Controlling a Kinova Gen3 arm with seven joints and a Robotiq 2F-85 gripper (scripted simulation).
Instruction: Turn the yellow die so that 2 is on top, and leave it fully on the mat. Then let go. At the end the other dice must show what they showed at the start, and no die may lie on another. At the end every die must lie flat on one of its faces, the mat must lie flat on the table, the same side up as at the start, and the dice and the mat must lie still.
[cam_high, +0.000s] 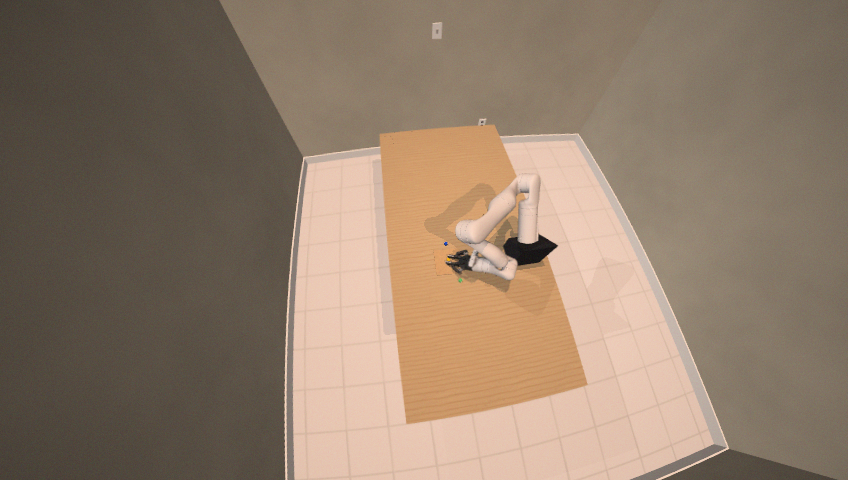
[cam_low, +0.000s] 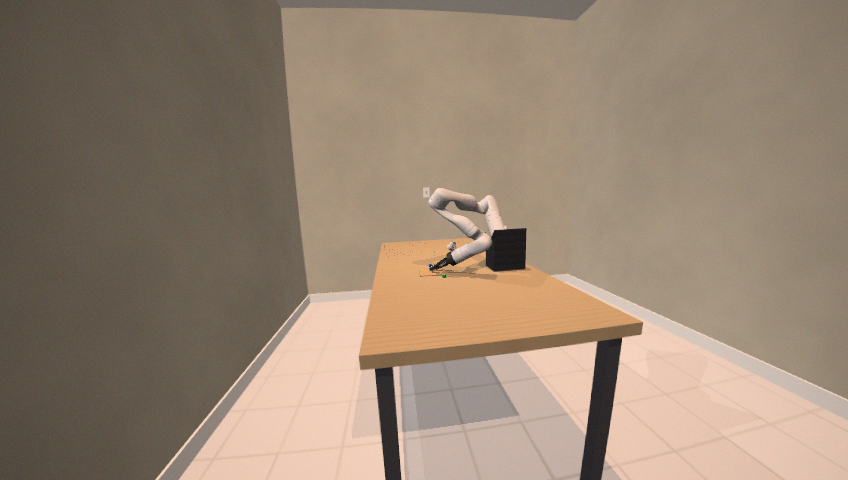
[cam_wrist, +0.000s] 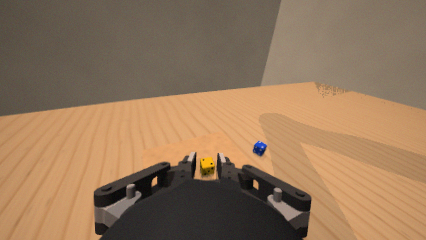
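Right now my hand is 10 mm short of the yellow die and 10 mm above it. Also, from my hand: green die: 30 mm behind, 110 mm to the left, 20 mm below; blue die: 100 mm to the right, 20 mm below; tan mat: 10 mm ahead, 20 mm below.
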